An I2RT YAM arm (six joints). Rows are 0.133 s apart.
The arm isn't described. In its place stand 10 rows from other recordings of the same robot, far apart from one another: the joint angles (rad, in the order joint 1, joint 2, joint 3, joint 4, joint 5, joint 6), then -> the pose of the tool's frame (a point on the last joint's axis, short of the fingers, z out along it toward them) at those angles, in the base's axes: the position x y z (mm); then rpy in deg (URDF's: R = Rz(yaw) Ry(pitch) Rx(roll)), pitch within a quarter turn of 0, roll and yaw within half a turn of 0.
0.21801, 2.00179, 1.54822, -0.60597, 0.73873, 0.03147 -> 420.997, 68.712, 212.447, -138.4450, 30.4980, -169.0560
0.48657, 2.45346, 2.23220, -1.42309, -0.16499, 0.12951 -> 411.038, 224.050, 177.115, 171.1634, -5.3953, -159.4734
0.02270, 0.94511, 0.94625, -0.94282, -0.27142, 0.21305 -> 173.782, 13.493, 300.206, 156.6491, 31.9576, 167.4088
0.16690, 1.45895, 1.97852, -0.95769, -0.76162, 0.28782 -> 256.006, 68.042, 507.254, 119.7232, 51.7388, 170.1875
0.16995, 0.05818, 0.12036, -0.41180, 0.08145, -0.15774 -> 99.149, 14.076, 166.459, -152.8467, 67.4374, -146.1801
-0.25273, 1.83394, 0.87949, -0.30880, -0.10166, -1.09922 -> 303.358, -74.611, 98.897, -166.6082, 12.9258, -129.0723
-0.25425, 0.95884, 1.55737, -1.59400, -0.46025, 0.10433 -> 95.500, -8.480, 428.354, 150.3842, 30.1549, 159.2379
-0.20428, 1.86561, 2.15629, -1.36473, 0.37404, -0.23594 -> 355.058, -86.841, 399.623, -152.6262, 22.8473, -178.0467
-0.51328, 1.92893, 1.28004, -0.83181, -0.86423, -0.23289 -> 320.581, -149.620, 163.784, 132.0723, 15.2108, 159.5240
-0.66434, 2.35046, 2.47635, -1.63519, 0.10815, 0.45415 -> 350.236, -279.144, 282.346, -175.9732, 5.8826, 115.9315
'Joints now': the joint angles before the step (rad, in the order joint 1, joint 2, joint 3, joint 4, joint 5, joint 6). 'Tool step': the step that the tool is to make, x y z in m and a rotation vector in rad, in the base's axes. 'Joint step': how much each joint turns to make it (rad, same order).
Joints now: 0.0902 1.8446 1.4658 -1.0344 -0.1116 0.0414
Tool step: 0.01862 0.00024 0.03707 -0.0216 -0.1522 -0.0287
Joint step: 0.0000 0.0000 0.1328 0.0187 0.0409 0.0199
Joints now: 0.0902 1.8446 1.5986 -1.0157 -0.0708 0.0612
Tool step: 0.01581 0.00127 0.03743 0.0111 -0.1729 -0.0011
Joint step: 0.0000 0.0000 0.1198 0.0534 0.0046 -0.0007
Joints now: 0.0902 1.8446 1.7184 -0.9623 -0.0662 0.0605
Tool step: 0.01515 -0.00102 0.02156 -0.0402 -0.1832 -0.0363
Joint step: 0.0000 0.0000 0.0442 0.1347 0.0671 -0.0001
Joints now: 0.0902 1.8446 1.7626 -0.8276 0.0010 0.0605
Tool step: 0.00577 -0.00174 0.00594 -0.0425 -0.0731 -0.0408
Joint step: 0.0000 0.0000 0.0042 0.0648 0.0637 0.0000
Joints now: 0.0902 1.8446 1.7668 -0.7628 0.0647 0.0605
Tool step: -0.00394 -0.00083 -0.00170 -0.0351 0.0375 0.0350
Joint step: -0.0011 -0.0030 0.0000 -0.0404 0.0003 -0.0481
